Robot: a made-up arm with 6 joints.
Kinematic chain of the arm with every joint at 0, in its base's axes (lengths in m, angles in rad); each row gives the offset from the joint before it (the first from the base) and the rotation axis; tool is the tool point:
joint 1: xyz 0 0 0.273 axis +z
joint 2: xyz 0 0 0 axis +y
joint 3: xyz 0 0 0.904 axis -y
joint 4: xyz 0 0 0 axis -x
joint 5: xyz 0.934 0 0 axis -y
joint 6: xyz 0 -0.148 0 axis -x
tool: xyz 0 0 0
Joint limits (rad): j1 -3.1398..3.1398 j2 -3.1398..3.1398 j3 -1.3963..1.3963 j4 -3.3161..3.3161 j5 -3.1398..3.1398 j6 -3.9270..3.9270
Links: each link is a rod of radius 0.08 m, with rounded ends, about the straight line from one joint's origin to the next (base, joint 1, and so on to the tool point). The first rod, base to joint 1, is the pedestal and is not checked.
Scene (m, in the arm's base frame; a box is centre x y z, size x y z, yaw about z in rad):
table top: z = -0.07
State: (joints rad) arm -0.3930 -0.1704 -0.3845 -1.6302 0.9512 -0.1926
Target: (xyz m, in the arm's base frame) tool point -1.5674 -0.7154 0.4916
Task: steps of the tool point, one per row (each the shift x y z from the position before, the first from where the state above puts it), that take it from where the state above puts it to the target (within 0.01 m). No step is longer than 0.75 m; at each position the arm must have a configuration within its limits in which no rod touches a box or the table.
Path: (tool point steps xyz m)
1: -0.1425 0.1381 0.3972
2: -0.3701 0.1182 0.3046
3: -0.5320 0.0115 0.1115
4: -0.5632 -0.1399 -0.1425
5: -0.4409 -0.2676 -0.4001
6: -0.1946 -0.3050 -0.6002

